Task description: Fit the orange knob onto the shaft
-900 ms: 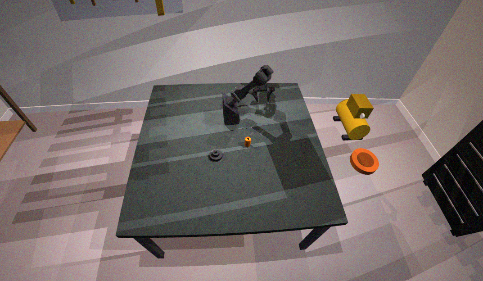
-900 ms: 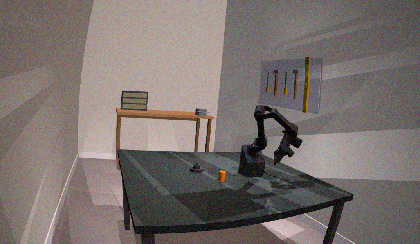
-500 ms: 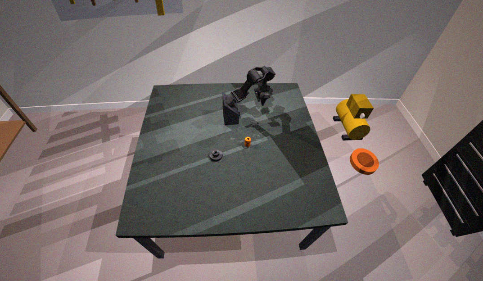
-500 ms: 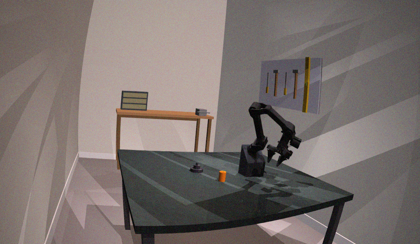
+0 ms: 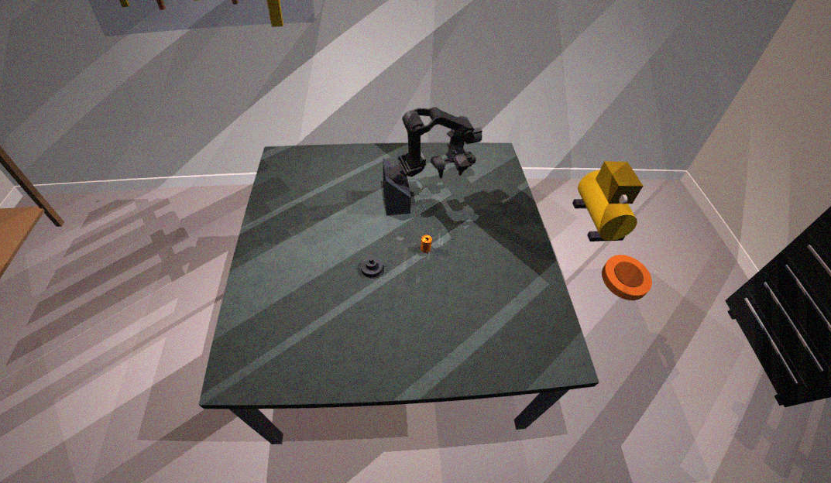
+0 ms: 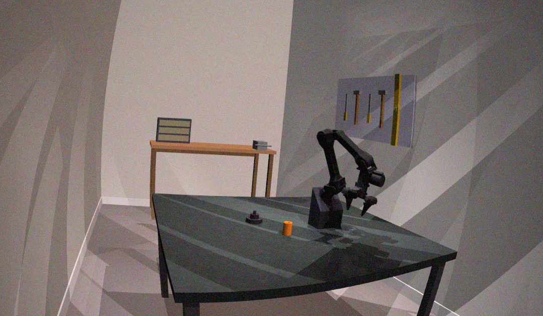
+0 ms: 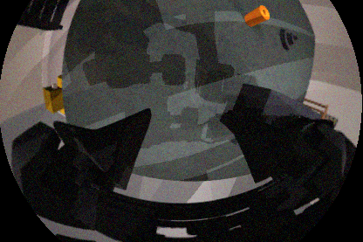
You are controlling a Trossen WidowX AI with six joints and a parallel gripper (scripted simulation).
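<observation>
Right now my gripper tip is 290 mm short of the orange knob, 110 mm to the left of it and 100 mm above it. From my gripper tip the other things lie so: round pedestal 380 mm ahead, 320 mm to the right, 100 mm below.
</observation>
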